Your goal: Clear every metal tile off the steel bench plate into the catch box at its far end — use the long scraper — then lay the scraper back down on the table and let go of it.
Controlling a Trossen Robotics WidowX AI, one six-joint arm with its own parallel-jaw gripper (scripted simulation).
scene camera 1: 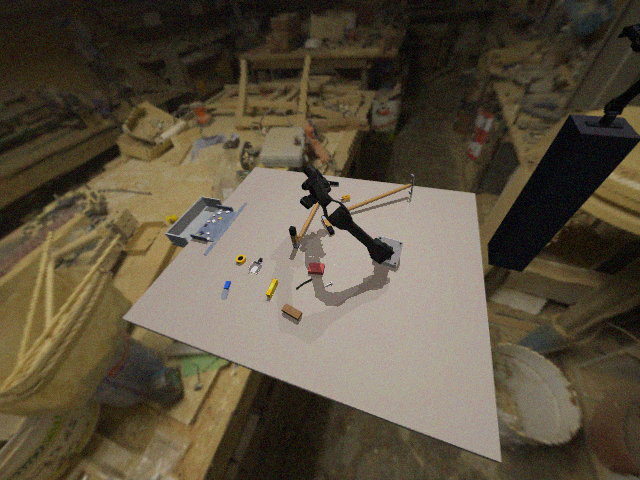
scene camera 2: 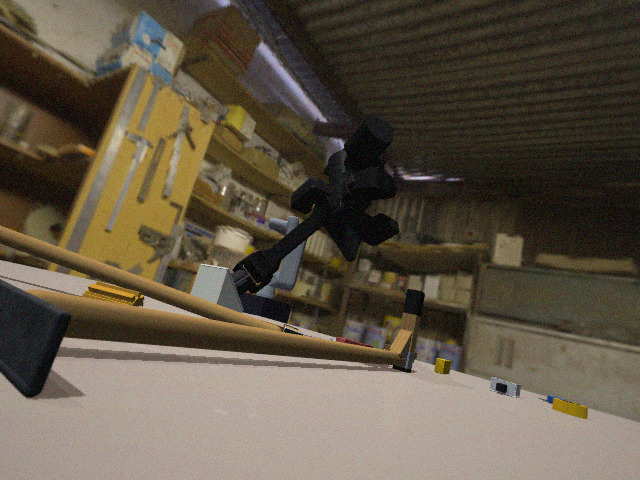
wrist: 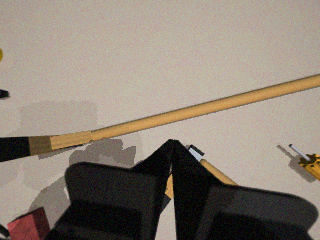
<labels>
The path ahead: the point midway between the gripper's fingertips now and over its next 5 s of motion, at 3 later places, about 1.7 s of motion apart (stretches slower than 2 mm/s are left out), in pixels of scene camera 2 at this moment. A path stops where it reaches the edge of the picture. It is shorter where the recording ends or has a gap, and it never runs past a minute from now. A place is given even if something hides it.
The gripper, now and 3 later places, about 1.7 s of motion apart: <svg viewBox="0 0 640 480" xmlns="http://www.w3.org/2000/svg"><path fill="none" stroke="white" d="M350 260L332 296L296 277L234 262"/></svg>
</labels>
